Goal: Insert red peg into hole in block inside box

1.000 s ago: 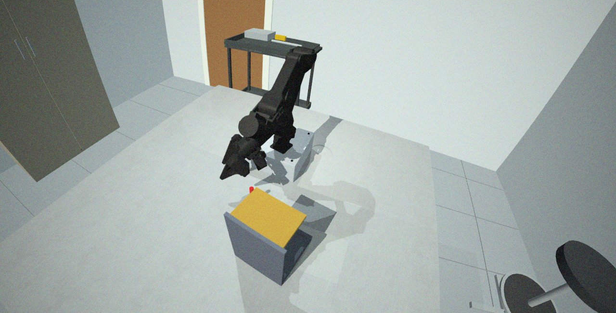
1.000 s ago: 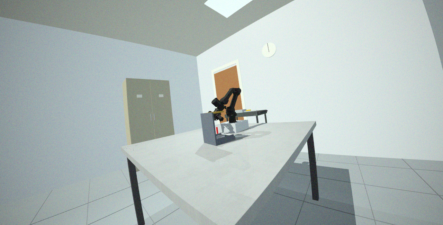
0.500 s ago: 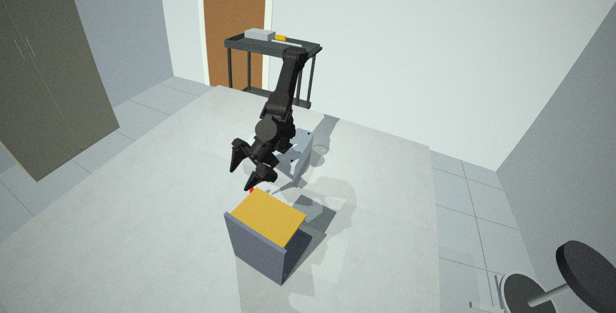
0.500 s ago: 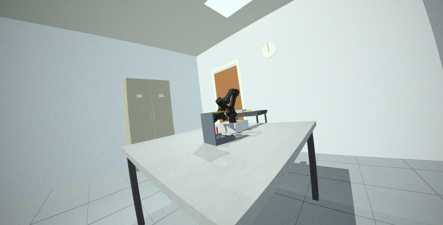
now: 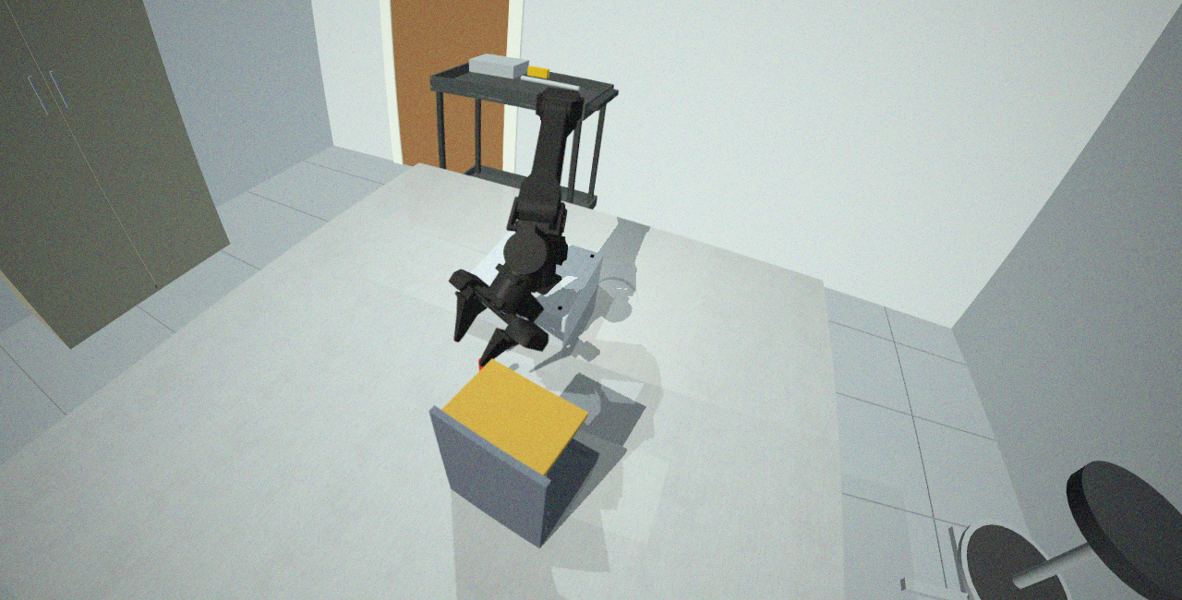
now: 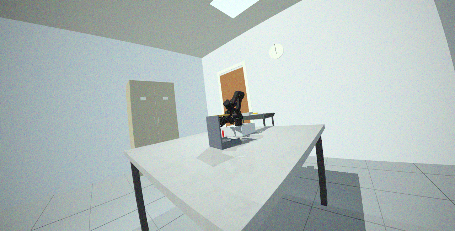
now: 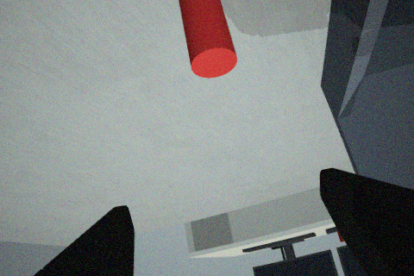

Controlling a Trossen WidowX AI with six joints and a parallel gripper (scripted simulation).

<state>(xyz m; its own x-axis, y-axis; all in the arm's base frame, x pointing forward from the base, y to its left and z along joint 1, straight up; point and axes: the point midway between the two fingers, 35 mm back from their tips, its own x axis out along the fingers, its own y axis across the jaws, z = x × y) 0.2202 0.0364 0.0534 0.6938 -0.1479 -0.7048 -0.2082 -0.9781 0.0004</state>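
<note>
My gripper tip is now 80 mm above the red peg, 20 mm past it and 10 mm to the right of it. The rest, counted from my gripper tip: yellow roof 160 mm to the left, 100 mm ahead, 100 mm above.
</note>
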